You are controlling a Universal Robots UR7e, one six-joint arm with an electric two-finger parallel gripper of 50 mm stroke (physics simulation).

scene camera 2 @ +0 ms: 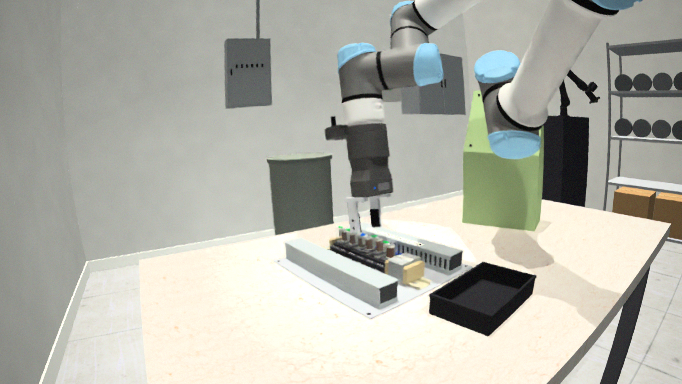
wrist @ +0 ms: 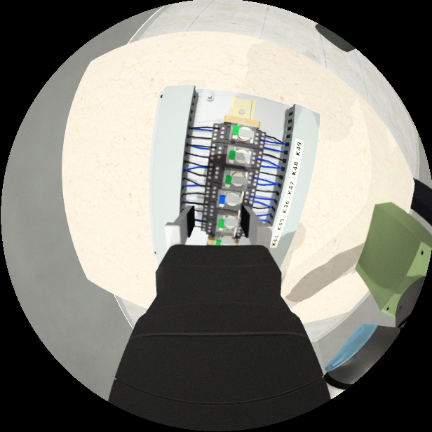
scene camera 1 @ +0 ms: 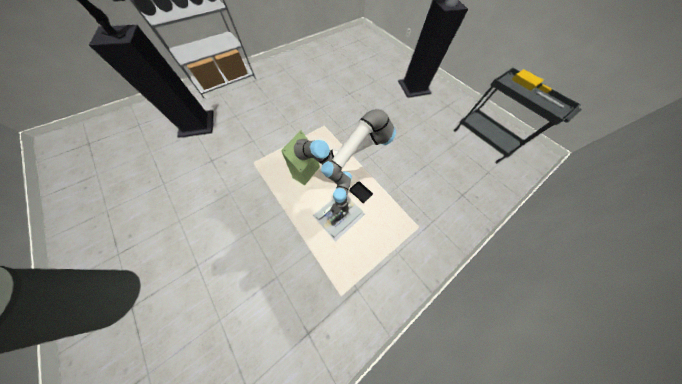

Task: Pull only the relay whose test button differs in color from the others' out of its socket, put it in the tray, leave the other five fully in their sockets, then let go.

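Seen in the pictures: gripper, fingertip midpoint: (scene camera 2: 366,229) (scene camera 1: 341,212); arm's base at its link origin: (scene camera 1: 302,149).
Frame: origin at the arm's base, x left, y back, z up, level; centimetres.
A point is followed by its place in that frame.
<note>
Six relays stand in a row of dark sockets. The blue-button relay (scene camera 2: 370,243) {x 17.2, y -45.6, z -23.8 cm} (wrist: 232,199) is fourth from the yellow end clamp at the top of the wrist view and looks upright and seated. The others have green buttons; the last relay (wrist: 225,241) is partly hidden by the gripper body. My gripper (scene camera 2: 365,226) {x 18.3, y -46.5, z -20.6 cm} (wrist: 217,215) is open and empty, pointing down with its tips slightly above the relays. In the wrist view the fingers appear on either side of the green-button relay (wrist: 228,223) just below the blue one. The empty black tray (scene camera 2: 457,315) {x 42.9, y -38.4, z -27.4 cm} (scene camera 1: 367,197) {x 43.1, y -36.6, z -28.8 cm} stands beside the panel.
Grey wiring ducts (scene camera 2: 340,270) {x 26.5, y -52.8, z -24.8 cm} (wrist: 171,150) (wrist: 299,165) run along both sides of the sockets, with black and blue wires between. The duct on the right in the wrist view bears labels K44 to K49. A green block (scene camera 2: 501,190) {x 3.0, y -6.1, z -18.8 cm} (wrist: 392,250) stands farther back on the table.
</note>
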